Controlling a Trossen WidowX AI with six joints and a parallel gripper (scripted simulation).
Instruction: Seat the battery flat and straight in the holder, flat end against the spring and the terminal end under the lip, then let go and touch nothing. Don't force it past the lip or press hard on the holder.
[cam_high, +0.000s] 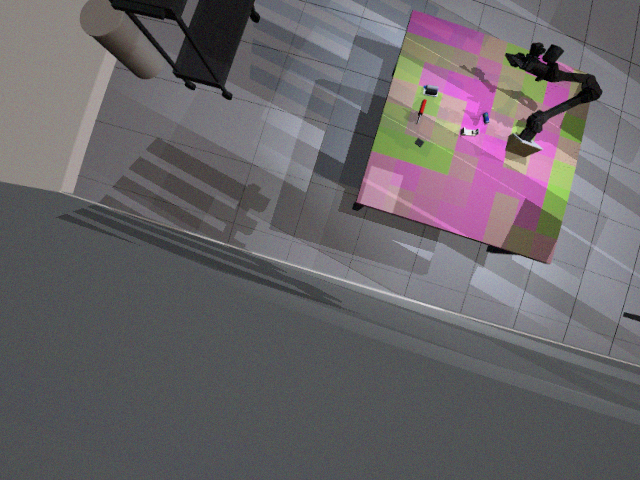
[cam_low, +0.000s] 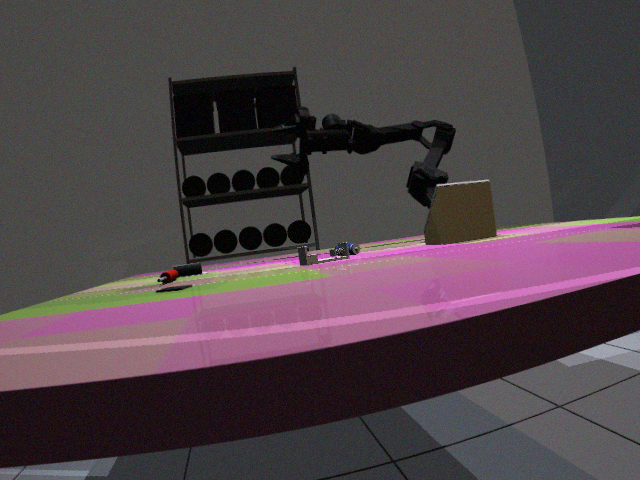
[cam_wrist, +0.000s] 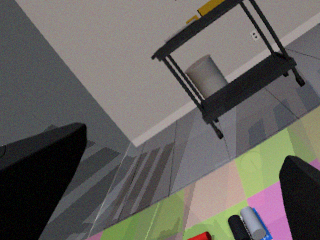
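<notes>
Right now the battery is 130 mm behind my gripper tip, 140 mm to the left of it and 300 mm below it. Also, from my gripper tip: dark remote battery door (230 mm ahead, 420 mm to the left, 310 mm below).
</notes>
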